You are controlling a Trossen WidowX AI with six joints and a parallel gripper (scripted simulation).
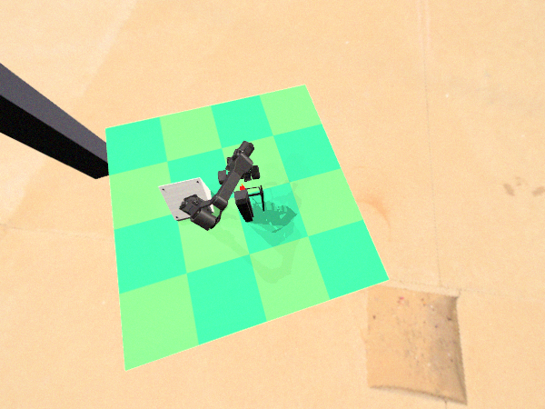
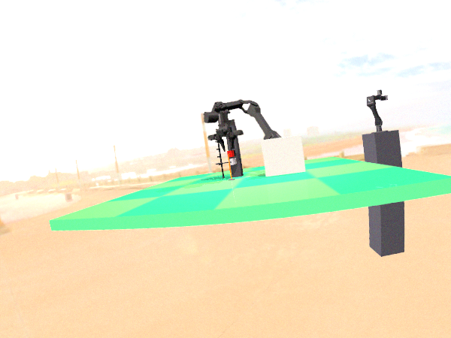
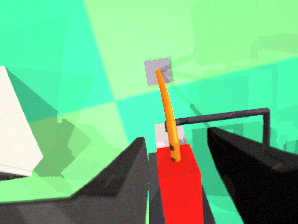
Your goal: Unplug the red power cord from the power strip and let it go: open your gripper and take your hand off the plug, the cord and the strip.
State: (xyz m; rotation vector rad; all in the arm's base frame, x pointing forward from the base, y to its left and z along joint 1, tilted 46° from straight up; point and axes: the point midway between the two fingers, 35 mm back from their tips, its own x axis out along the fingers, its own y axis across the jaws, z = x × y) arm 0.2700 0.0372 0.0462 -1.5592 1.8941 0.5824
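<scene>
The red plug is 1 cm behind my gripper tip, 6 cm to the right of it and 1 cm below it. From my gripper tip the other things lie so: thin black rack 6 cm ahead, 14 cm to the right.
</scene>
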